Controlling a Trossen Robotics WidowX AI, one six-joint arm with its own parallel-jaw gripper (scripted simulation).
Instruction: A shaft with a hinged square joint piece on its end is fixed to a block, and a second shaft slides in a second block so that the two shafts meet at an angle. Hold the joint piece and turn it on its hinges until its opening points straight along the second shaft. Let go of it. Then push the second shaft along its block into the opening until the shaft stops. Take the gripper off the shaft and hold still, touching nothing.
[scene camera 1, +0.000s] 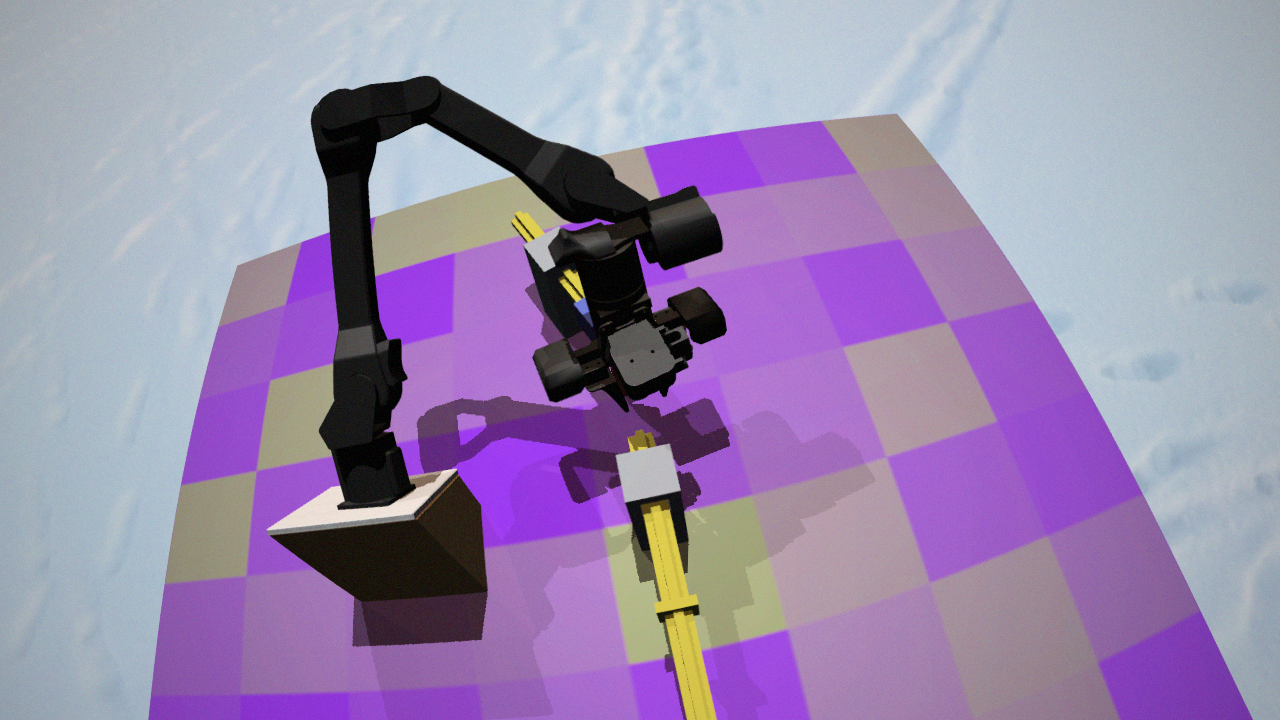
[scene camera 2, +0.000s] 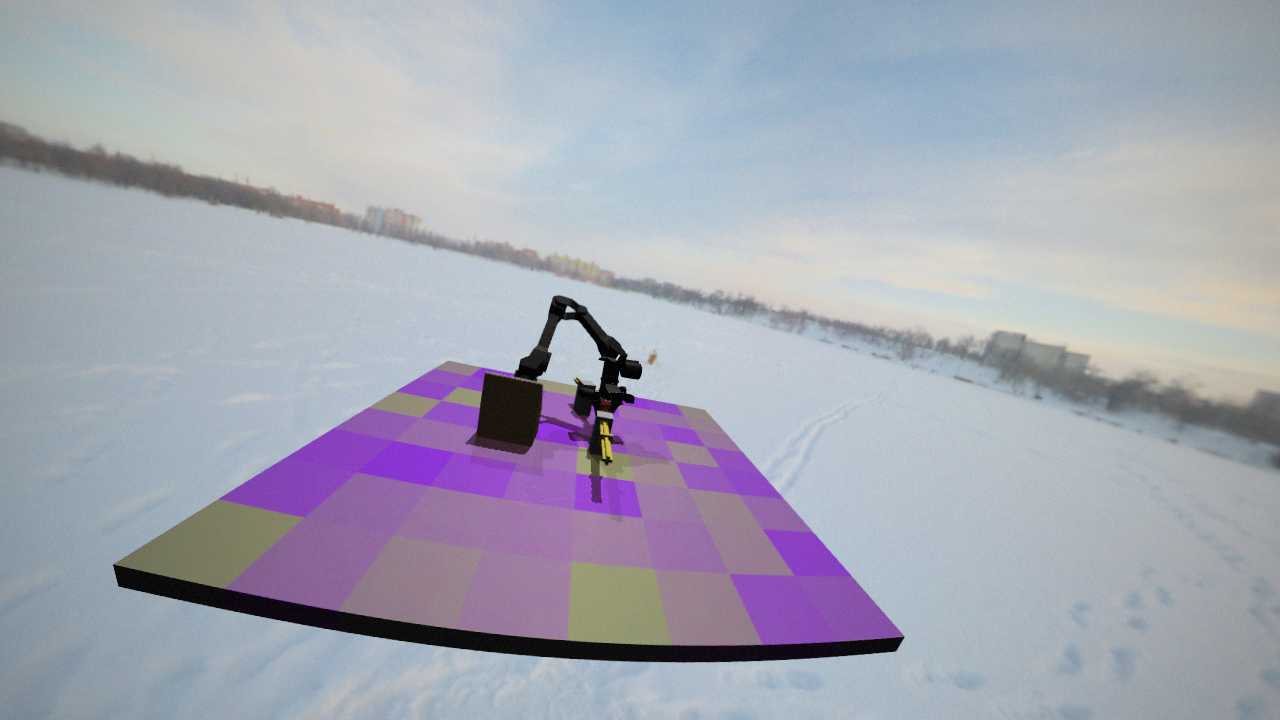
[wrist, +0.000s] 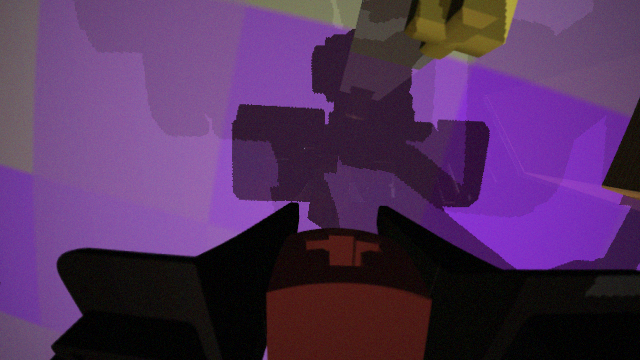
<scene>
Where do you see the gripper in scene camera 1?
644, 402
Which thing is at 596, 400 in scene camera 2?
The gripper.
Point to the gripper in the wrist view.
At 338, 212
</scene>
